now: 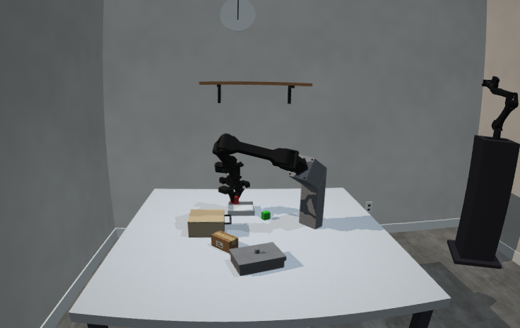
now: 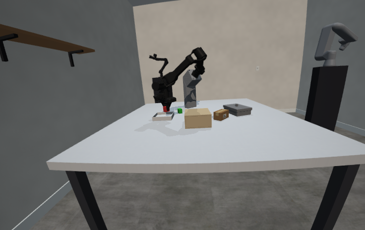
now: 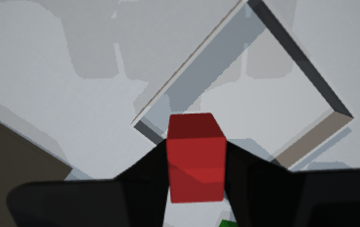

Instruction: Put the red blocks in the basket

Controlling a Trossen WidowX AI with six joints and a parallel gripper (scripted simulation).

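The knobbed lid lies 31 cm behind my hand, 44 cm to the left of it and 5 cm below it. From my hand the other things lie so: cardboard box (13 cm behind, 37 cm to the left, 6 cm below); then dark grey box (31 cm behind, 44 cm to the left, 9 cm below); then shallow basket (2 cm behind, 5 cm to the right, 9 cm below).
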